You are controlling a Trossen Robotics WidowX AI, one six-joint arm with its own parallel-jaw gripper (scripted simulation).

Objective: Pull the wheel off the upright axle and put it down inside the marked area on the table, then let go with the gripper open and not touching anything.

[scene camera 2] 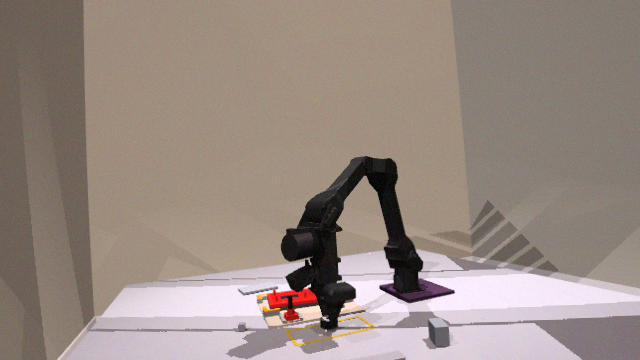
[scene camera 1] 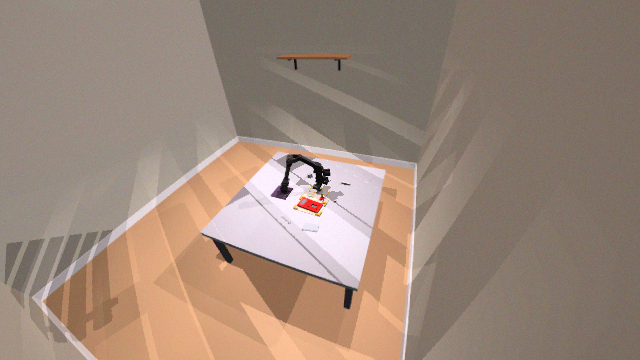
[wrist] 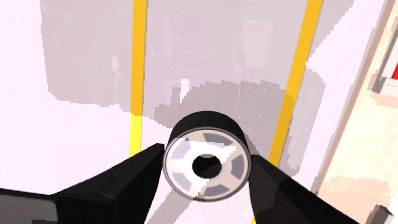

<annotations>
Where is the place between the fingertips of my gripper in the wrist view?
206, 157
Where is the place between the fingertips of my gripper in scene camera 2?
329, 321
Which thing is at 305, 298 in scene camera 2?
A red chassis plate.
</annotations>
